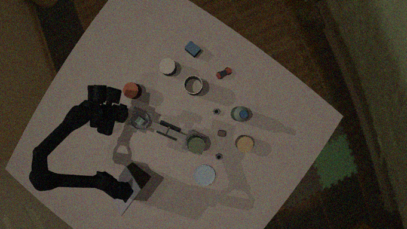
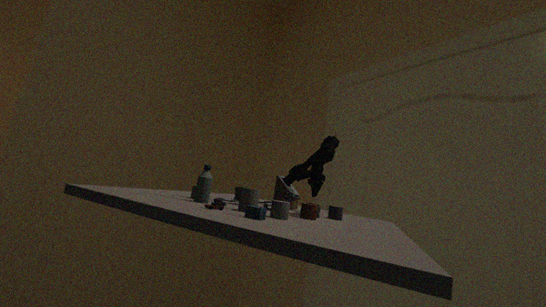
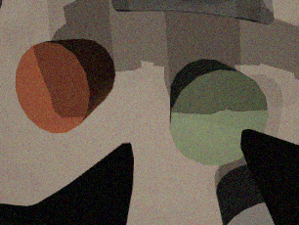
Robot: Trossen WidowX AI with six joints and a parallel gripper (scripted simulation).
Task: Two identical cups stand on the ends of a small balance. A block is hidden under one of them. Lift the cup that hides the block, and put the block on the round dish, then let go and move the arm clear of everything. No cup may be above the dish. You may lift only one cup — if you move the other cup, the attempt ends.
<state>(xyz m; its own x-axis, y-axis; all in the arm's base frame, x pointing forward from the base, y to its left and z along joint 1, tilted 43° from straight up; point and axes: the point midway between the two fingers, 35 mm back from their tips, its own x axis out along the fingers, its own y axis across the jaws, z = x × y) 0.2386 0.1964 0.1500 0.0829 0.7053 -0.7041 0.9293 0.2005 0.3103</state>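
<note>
My gripper tip is now 20 mm short of the teal block, 110 mm to the left of it and 10 mm above it. From my gripper tip the other things lie so: orange cylinder (120 mm ahead, 60 mm below); dark cylinder (110 mm behind, 110 mm to the left, 60 mm below); balance beam (50 mm ahead, 230 mm to the right, 60 mm below).
</note>
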